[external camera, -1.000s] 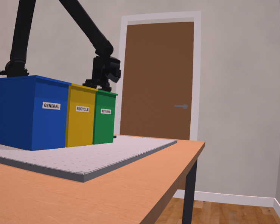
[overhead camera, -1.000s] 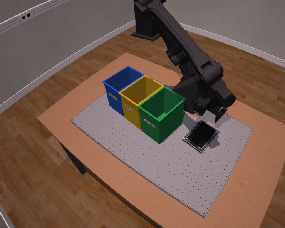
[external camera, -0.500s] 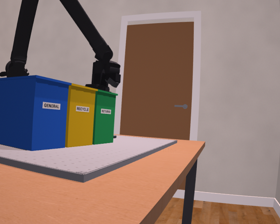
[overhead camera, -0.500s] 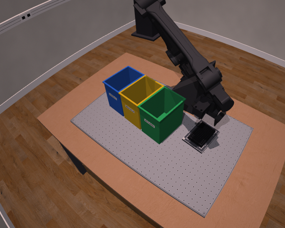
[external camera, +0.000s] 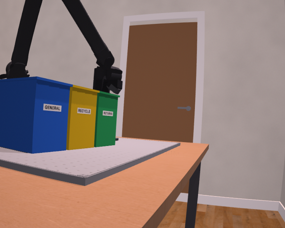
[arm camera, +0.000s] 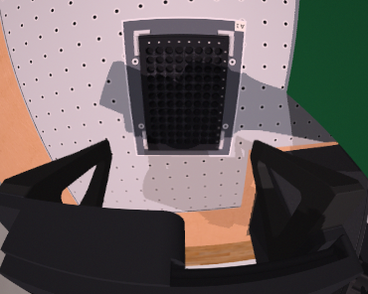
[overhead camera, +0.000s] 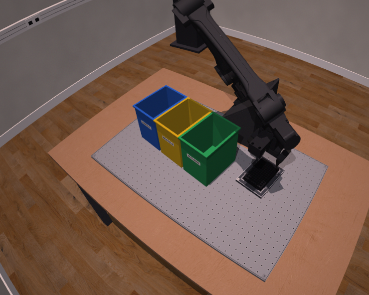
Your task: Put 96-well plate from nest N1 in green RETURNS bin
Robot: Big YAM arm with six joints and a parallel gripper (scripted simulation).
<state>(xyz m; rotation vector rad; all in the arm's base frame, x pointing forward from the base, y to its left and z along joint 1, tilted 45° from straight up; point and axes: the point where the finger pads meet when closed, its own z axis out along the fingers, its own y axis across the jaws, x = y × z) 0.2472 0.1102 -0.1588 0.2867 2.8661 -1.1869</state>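
The black 96-well plate is 100 mm below my hand. Also, from my hand: plate nest N1: 110 mm below; yellow recycle bin: 30 mm ahead, 330 mm to the right, 30 mm below; green returns bin: 50 mm ahead, 200 mm to the right, 30 mm below.
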